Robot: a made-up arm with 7 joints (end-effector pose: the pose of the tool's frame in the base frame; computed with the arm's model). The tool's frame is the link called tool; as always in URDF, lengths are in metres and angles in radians.
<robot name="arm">
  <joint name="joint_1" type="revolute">
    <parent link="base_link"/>
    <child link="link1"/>
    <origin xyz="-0.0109 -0.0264 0.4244" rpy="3.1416 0 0"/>
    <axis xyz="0 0 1"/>
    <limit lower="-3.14" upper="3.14"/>
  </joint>
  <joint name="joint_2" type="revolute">
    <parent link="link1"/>
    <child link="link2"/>
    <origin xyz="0.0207 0.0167 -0.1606" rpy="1.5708 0 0"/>
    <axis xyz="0 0 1"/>
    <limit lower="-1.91" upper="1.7"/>
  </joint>
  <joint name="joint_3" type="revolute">
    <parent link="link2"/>
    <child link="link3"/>
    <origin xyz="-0.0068 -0.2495 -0.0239" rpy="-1.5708 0 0"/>
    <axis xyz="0 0 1"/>
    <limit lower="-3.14" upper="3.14"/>
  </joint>
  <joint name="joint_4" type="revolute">
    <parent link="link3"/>
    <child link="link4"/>
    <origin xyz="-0.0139 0.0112 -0.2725" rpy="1.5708 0 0"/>
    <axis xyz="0 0 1"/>
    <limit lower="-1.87" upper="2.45"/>
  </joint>
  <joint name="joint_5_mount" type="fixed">
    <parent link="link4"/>
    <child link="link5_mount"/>
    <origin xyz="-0.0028 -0.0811 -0.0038" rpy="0 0 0"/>
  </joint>
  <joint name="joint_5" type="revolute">
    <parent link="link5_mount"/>
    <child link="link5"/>
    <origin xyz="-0.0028 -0.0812 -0.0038" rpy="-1.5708 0 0"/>
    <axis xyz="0 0 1"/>
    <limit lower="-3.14" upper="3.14"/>
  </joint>
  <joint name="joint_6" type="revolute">
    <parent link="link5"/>
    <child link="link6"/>
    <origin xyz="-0.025 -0.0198 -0.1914" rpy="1.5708 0 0"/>
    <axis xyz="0 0 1"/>
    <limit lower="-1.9" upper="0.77"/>
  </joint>
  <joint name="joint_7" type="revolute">
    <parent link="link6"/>
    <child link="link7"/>
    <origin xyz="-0.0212 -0.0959 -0.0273" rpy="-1.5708 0 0"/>
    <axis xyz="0 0 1"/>
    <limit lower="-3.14" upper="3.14"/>
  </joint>
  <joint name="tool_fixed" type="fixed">
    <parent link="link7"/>
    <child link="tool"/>
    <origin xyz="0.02 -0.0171 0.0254" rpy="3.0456 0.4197 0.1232"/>
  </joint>
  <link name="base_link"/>
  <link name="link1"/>
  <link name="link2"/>
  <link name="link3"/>
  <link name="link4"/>
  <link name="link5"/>
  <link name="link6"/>
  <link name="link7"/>
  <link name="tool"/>
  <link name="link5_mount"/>
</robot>
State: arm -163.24 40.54 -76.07 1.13 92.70 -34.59 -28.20
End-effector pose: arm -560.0 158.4 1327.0 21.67 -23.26 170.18
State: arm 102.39 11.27 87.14 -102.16 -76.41 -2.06 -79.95
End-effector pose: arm 356.0 -104.3 996.2 -19.25 78.24 -9.84
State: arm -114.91 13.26 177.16 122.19 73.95 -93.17 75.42
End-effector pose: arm 183.6 -154.1 1027.8 -114.75 -6.12 -87.58
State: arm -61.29 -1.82 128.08 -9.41 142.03 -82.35 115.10
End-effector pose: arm 70.9 -12.4 1461.0 46.13 33.98 12.30
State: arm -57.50 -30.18 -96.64 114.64 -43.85 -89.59 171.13
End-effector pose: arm -313.8 -6.9 997.9 -32.41 -41.04 -37.71
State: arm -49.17 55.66 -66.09 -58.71 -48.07 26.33 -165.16
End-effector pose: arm 679.0 123.1 1095.4 -29.92 10.52 -55.18
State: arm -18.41 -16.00 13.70 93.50 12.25 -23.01 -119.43
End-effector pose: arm 236.1 -82.0 1260.5 61.04 23.23 87.24
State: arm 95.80 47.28 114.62 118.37 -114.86 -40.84 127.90
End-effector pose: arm -300.2 -83.0 928.8 -77.63 -6.03 47.77
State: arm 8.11 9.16 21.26 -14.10 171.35 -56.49 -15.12
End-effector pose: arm 108.3 -92.8 1497.5 100.27 -22.58 130.10
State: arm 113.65 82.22 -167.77 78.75 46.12 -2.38 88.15
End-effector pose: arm -204.4 -610.7 1057.1 -18.09 -4.57 -76.20
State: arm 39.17 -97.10 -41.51 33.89 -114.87 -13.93 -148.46
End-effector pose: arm -629.3 548.3 721.7 -21.88 -80.66 -114.76
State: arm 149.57 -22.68 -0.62 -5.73 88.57 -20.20 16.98
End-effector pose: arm 330.2 189.5 1426.9 44.29 1.20 80.49
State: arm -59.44 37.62 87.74 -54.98 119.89 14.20 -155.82
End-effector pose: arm -33.7 574.0 1192.5 -45.68 -62.37 33.42
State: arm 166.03 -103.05 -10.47 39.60 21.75 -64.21 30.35
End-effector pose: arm 832.0 183.2 538.3 133.29 41.66 34.19
